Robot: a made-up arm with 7 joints. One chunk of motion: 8 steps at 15 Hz.
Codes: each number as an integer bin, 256 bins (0 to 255) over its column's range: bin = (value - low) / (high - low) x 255, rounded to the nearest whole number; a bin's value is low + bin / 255 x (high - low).
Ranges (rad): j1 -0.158..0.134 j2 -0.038..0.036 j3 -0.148..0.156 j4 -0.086..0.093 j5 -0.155..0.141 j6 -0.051..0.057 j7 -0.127..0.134
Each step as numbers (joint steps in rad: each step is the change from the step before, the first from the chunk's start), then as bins.
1 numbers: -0.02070 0.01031 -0.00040 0.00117 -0.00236 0.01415 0.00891
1 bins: 120 166 124 124 131 154 133
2 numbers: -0.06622 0.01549 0.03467 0.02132 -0.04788 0.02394 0.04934
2 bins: 80 184 153 153 92 177 172
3 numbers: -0.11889 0.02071 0.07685 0.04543 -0.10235 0.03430 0.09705
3 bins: 34 202 189 187 45 201 219
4 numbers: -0.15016 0.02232 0.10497 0.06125 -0.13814 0.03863 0.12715
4 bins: 7 208 212 210 15 212 248
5 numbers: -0.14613 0.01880 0.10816 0.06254 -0.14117 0.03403 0.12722
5 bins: 10 196 215 212 12 201 248
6 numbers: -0.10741 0.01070 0.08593 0.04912 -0.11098 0.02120 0.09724
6 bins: 44 168 196 192 38 170 219
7 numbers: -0.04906 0.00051 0.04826 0.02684 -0.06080 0.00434 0.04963
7 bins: 95 133 165 161 81 131 173
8 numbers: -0.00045 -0.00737 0.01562 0.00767 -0.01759 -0.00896 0.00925
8 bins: 138 106 137 133 118 99 133
